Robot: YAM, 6 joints.
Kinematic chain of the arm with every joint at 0, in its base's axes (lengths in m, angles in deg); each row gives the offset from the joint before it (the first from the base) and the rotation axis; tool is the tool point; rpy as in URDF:
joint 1: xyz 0 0 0.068 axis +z
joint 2: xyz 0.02 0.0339 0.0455 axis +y
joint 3: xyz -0.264 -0.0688 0 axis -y
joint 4: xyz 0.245 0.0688 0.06 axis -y
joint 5: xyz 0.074 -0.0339 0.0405 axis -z
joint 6: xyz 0.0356 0 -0.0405 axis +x
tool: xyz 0 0 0 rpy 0 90 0
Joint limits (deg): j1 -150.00..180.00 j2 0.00..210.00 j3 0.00..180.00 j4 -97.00..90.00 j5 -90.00..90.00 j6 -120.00..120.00
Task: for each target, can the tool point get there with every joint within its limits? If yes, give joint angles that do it. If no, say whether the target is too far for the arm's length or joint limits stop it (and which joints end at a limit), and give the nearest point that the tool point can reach.
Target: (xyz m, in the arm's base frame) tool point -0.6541 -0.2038 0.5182
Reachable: no: too far | nearest point -0.4991 -0.1555 0.4250 | short by 0.187 m
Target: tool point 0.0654 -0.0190 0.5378
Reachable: yes | joints 145.24 40.86 114.17 -73.49 37.53 15.26
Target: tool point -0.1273 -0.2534 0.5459
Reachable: yes | joints 59.49 18.25 107.60 -2.10 32.10 9.99
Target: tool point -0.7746 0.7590 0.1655
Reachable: no: too far | nearest point -0.4608 0.4515 0.1440 | short by 0.440 m
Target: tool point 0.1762 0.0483 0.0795
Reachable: yes | joints 16.79 103.74 38.51 -56.29 7.48 -45.79
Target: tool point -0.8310 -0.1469 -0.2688
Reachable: no: too far | nearest point -0.5829 -0.0154 -0.1519 | short by 0.304 m
